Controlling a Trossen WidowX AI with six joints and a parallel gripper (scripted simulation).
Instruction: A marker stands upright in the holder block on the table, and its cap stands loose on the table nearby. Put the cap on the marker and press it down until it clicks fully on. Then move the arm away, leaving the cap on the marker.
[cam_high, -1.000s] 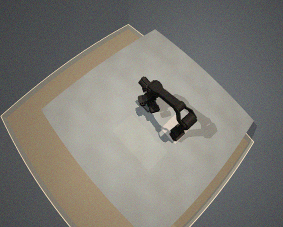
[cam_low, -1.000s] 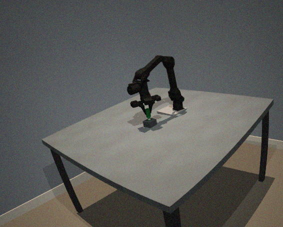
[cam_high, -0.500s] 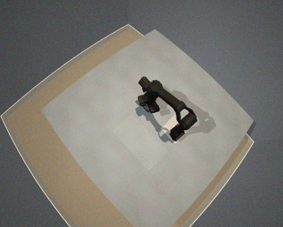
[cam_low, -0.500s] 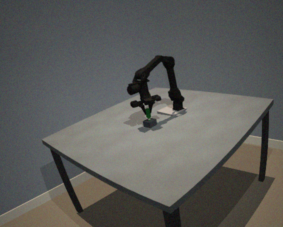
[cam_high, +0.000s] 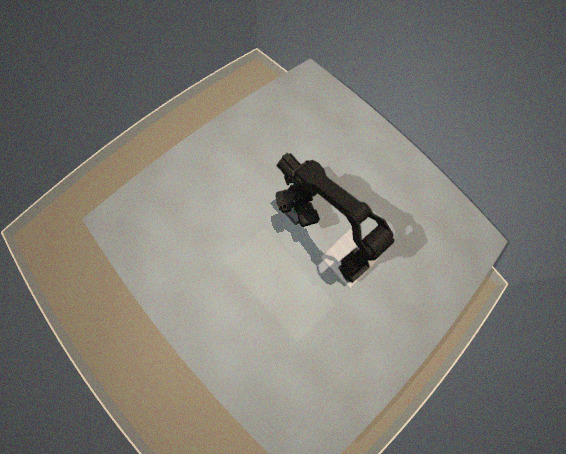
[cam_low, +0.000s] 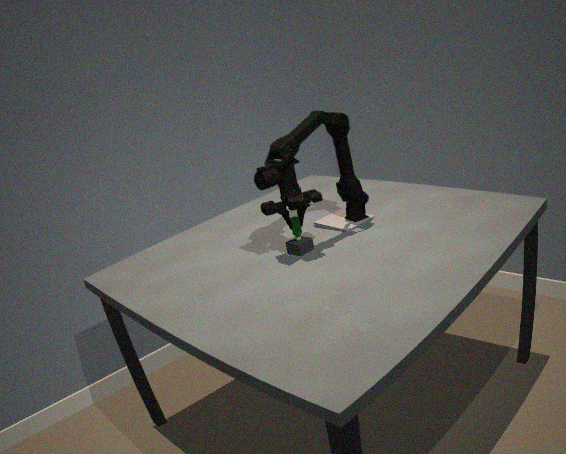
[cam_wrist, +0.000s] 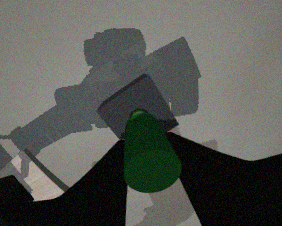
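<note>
Now: the green cap 1 cm above my gripper tip. Round my gripper tip: dark grey holder block (6 cm below).
</note>
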